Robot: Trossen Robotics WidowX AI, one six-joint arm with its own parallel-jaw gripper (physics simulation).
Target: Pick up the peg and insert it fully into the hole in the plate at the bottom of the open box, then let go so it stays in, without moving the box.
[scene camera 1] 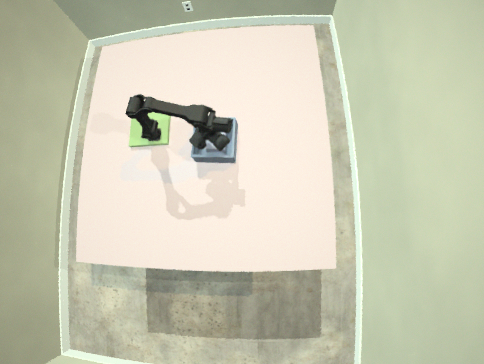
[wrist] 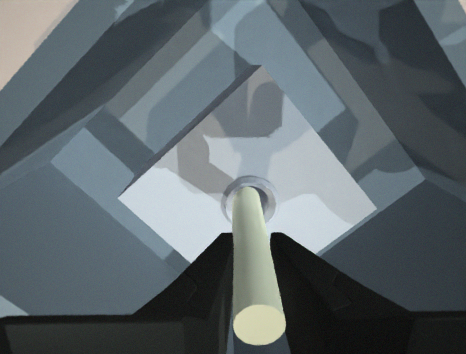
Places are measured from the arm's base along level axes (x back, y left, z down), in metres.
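Pixels of known places: gripper, between the fingertips: (scene camera 1: 213,137) (wrist: 251,244); arm's base, origin of its link: (scene camera 1: 154,134).
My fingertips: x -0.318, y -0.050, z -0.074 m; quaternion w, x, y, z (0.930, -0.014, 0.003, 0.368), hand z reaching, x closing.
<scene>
For each thing: its top centre in the pictures, then the offset to it from my fingertips. "*": a spot on its surface instead. Level surfaces: height alone.
- pale yellow-green round peg, centre of its top: (wrist: 263,324) dx -0.002, dy +0.002, dz -0.034 m
- ringed hole, a spot on its surface: (wrist: 270,202) * dx +0.008, dy +0.010, dz +0.040 m
- white plate, centre of its top: (wrist: 250,206) (scene camera 1: 214,139) dx +0.001, dy +0.004, dz +0.037 m
- open blue-grey box, centre of its top: (wrist: 259,249) (scene camera 1: 213,136) dx +0.001, dy +0.004, dz +0.001 m
- pale pink table top, height of its surface: dz +0.099 m
A pale yellow-green round peg (wrist: 254,265) is held between the fingers of my gripper (wrist: 251,244), which is shut on it. The peg's far end overlaps the ringed hole (wrist: 270,202) in the white plate (wrist: 305,165) in the wrist view; a dark part of the hole shows at its right side. Whether the tip is inside the hole or just above it, I cannot tell. The plate lies at the bottom of the open blue-grey box (scene camera 1: 214,159) (wrist: 55,215). In the scene view the gripper is over the box, and the peg cannot be made out.
The arm (scene camera 1: 172,110) reaches from its base on a green square (scene camera 1: 136,140) at the left across to the box. The box walls rise around the plate, near the fingers. Box and green square stand on a pale pink table top (scene camera 1: 280,210).
</scene>
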